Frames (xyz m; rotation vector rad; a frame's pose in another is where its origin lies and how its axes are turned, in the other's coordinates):
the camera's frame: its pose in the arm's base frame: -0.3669 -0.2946 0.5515 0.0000 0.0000 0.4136
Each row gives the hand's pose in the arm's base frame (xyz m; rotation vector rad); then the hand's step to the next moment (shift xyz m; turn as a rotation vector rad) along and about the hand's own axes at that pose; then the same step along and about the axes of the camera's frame.
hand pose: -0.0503 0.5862 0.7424 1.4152 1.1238 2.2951
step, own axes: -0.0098 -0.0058 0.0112 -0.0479 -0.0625 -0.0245
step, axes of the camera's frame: 0.0138 -0.0015 -0.0079 -0.0056 0.0077 -0.0819
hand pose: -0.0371 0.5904 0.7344 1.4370 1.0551 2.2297
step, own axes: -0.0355 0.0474 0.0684 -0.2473 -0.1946 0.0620
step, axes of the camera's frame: 0.0662 -0.0559 0.0261 0.1353 -0.0419 -0.2878
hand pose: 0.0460 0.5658 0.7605 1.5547 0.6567 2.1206
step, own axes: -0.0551 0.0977 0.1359 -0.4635 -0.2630 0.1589
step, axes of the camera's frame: 0.0901 -0.1421 0.0525 0.2549 -0.1619 -0.4670
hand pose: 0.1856 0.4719 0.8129 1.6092 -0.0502 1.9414
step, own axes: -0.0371 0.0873 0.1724 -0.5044 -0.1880 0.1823
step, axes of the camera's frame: 0.0414 -0.1879 0.0414 0.2090 -0.2375 -0.4721
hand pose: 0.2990 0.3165 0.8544 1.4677 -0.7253 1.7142
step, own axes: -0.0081 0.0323 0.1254 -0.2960 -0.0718 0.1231
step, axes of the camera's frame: -0.0090 -0.1284 0.0164 0.0877 -0.1618 -0.2721
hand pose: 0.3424 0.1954 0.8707 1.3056 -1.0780 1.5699
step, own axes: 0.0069 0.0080 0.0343 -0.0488 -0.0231 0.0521
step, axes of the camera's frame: -0.0123 -0.0324 0.0094 0.0221 -0.0592 -0.0404
